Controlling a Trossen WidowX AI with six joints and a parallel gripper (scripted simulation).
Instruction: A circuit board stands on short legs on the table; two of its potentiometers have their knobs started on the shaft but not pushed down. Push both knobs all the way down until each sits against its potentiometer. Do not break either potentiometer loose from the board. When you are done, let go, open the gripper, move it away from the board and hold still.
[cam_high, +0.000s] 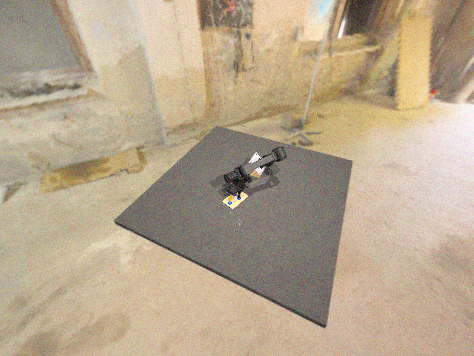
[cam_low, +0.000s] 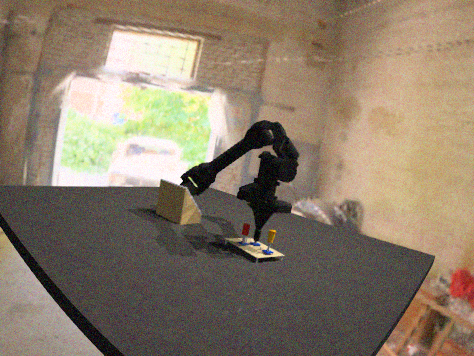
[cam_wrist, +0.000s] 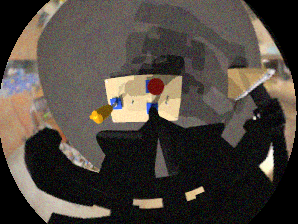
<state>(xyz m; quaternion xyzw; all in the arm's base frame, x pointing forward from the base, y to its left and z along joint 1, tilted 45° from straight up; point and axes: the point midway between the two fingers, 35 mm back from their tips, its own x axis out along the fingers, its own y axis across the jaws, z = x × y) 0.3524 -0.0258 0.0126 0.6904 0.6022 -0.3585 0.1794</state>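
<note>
Right now my gripper tip is 10 mm above the black knob. Also, from my gripper tip: yellow knob 70 mm ahead, 30 mm to the right, 10 mm above.
</note>
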